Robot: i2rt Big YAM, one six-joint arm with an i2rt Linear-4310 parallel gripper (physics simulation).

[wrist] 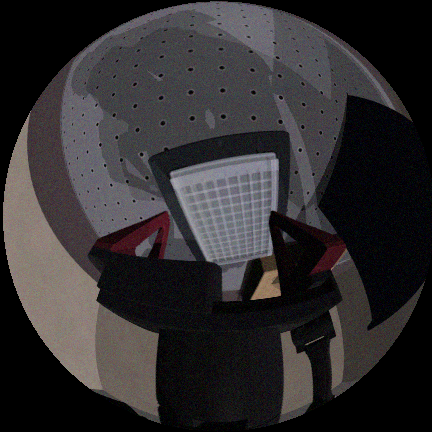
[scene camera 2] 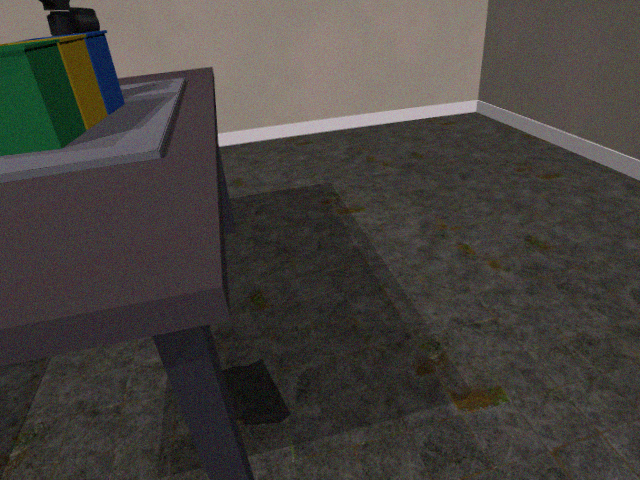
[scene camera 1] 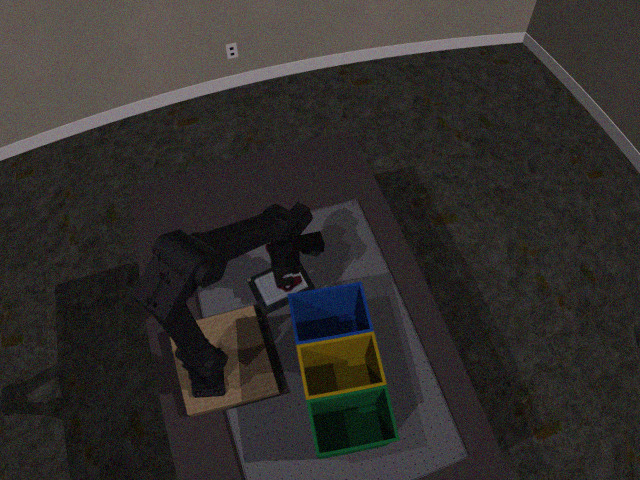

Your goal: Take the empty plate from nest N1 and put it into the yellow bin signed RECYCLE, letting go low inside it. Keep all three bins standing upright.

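Frame: origin at the arm's base, x back, y right, z up, level; metres.
Where they show: gripper, between the fingertips: (wrist: 218, 216) (scene camera 1: 283, 276); arm's base, origin of its link: (scene camera 1: 207, 374).
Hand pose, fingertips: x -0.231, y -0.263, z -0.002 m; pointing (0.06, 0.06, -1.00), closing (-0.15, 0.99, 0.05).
Note:
Things, the pixels of their top centre, and the offset from my fingertips. "pt": a spot on its surface instead. Level surfaces: height alone.
- white gridded plate, centre of its top: (wrist: 235, 227) (scene camera 1: 280, 281) dx +0.011, dy +0.017, dz +0.003 m
- yellow bin, centre of its top: (scene camera 1: 341, 365) (scene camera 2: 30, 41) dx -0.104, dy +0.320, dz +0.156 m
- blue bin, centre of its top: (scene camera 1: 329, 312) (scene camera 2: 58, 36) dx -0.099, dy +0.189, dz +0.156 m
- green bin, centre of its top: (scene camera 1: 352, 420) dx -0.109, dy +0.450, dz +0.156 m
- large black shape, a spot on its surface: (wrist: 380, 200) pt dx -0.078, dy +0.130, dz +0.056 m
- grey perforated panel, height of its surface: dz -0.023 m
The white gridded plate (scene camera 1: 266, 290) (wrist: 230, 215) lies flat in its dark nest (scene camera 1: 276, 306) (wrist: 215, 148). No label on the nest is legible. My gripper (scene camera 1: 288, 282) (wrist: 218, 216) is open and empty, with its red fingers apart, over the plate; the exact height is hard to tell. In the wrist view the fingertips stand on either side of the plate. The yellow bin (scene camera 1: 341, 356) (scene camera 2: 82, 77) stands upright between the blue bin (scene camera 1: 325, 304) (scene camera 2: 104, 77) and the green bin (scene camera 1: 346, 405) (scene camera 2: 25, 103), both upright. The RECYCLE sign does not show.
The blue bin stands close beside the nest and the gripper. The arm's base stands on a wooden board (scene camera 1: 258, 361) (wrist: 266, 287) left of the bins. A large black shape (wrist: 380, 200) fills the right of the wrist view. Nest and bins stand on a grey perforated panel (scene camera 1: 439, 444) (wrist: 205, 80).

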